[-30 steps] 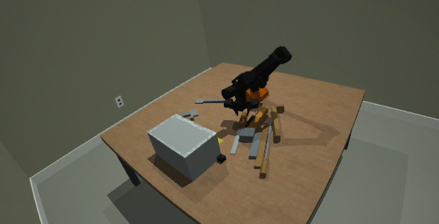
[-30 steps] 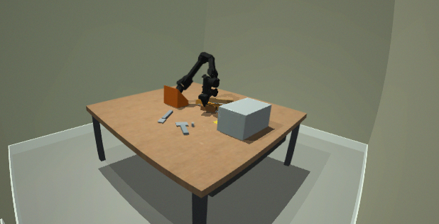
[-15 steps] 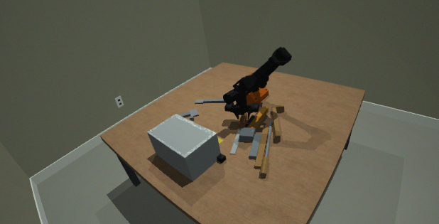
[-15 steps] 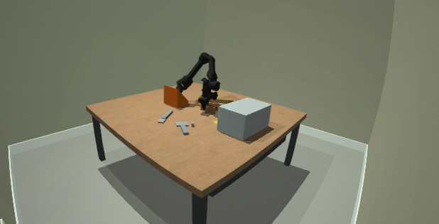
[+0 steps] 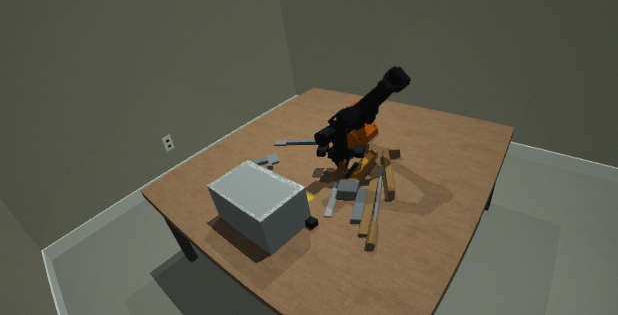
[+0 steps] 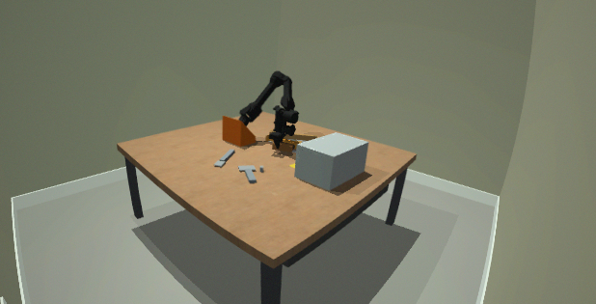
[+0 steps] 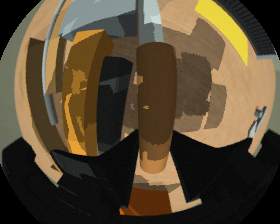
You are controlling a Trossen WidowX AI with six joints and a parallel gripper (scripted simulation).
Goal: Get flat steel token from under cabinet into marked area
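Now: the grey block 90 mm ahead of my gripper tip, 120 mm to the left of it and 10 mm above it. The rest, counted from my gripper tip: wooden stick (100 mm ahead, 220 mm to the left); orange bar (50 mm behind, 70 mm to the left, 10 mm above); grey t-piece (170 mm ahead, 330 mm to the right).
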